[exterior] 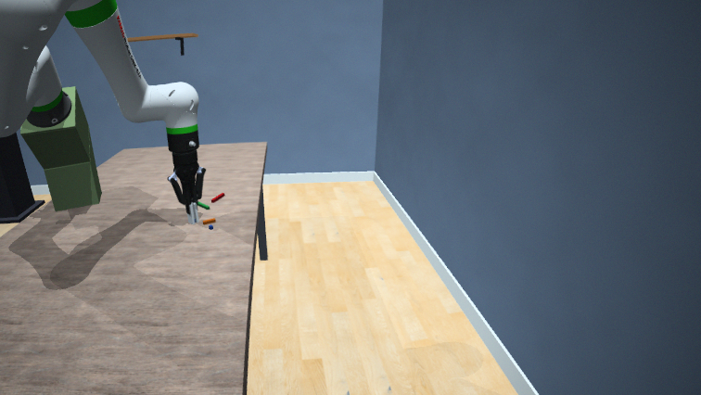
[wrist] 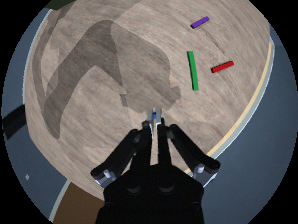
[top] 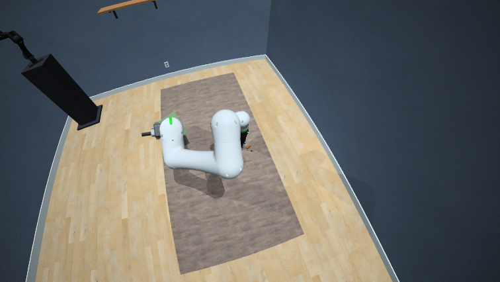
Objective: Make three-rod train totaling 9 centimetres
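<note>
Right now the green rod is 1 cm ahead of my hand, 12 cm to the left of it and 3 cm below it. The rest, counted from my hand: red rod: 6 cm ahead, 18 cm to the left, 3 cm below; then purple rod: 4 cm behind, 24 cm to the left, 3 cm below; then orange rod: 5 cm ahead, 1 cm to the right, 3 cm below.
</note>
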